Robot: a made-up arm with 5 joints.
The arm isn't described. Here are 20 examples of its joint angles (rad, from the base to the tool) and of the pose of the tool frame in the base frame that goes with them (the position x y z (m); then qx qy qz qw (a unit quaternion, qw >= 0)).
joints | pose
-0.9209 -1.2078 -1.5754 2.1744 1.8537 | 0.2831 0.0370 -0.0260 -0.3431 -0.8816 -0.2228 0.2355
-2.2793 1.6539 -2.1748 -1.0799 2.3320 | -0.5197 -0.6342 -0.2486 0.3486 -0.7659 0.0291 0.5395
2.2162 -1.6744 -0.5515 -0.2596 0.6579 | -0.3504 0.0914 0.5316 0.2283 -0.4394 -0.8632 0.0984
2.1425 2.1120 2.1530 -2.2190 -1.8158 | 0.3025 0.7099 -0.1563 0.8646 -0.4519 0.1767 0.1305
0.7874 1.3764 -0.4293 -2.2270 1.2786 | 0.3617 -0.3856 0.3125 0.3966 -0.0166 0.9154 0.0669
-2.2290 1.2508 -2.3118 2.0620 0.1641 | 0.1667 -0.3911 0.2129 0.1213 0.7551 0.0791 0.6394
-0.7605 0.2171 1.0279 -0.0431 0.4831 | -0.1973 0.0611 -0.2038 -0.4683 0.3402 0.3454 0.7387
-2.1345 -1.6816 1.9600 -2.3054 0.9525 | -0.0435 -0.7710 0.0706 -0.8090 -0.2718 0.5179 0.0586
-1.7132 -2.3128 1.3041 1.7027 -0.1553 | -0.0520 -0.1801 0.3969 -0.6780 -0.2661 -0.2211 0.6485
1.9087 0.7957 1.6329 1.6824 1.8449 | 0.2392 0.6374 0.2446 -0.0434 0.3462 -0.1256 0.9287
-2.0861 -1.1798 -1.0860 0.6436 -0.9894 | 0.3297 0.3518 0.1947 0.7670 0.2957 0.5650 0.0713
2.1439 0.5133 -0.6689 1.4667 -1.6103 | -0.2929 -0.3960 0.1980 0.4658 0.0506 -0.3772 0.7989
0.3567 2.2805 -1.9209 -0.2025 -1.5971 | 0.1519 0.2778 -0.0295 -0.0688 0.2555 0.6689 0.6947
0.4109 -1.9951 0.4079 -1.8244 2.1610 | 0.4771 0.4473 0.4932 -0.0791 0.6465 0.3552 0.6706
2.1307 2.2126 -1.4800 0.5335 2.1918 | -0.4226 -0.1170 -0.2703 0.7949 -0.0974 -0.5910 0.0968
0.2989 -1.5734 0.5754 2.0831 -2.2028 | 0.0644 0.6725 0.2981 -0.4377 -0.3309 -0.7916 0.2689
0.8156 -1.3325 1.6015 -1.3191 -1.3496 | -0.4046 0.4001 0.1975 0.6234 0.3447 -0.6156 0.3371
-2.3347 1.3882 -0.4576 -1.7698 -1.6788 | 0.2287 0.3057 -0.0916 0.8009 -0.0559 0.5833 0.1235
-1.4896 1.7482 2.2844 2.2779 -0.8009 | 0.3462 -0.7187 0.0105 0.1621 0.7916 0.1736 0.5629
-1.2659 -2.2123 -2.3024 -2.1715 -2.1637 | 0.7082 -0.1787 -0.0357 0.0055 0.5211 0.7536 0.4006
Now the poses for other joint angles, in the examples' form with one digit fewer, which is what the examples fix.
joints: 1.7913 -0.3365 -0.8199 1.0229 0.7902
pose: 0.160 0.111 0.228 -0.648 -0.045 -0.453 0.611
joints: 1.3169 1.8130 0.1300 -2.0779 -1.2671
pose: -0.453 0.005 -0.031 -0.676 -0.563 -0.336 0.337
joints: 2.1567 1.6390 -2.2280 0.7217 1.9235
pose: 0.113 -0.205 -0.301 0.911 0.106 -0.366 0.156
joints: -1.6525 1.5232 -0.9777 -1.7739 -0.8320
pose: -0.010 -0.014 -0.020 0.653 -0.392 0.485 0.430
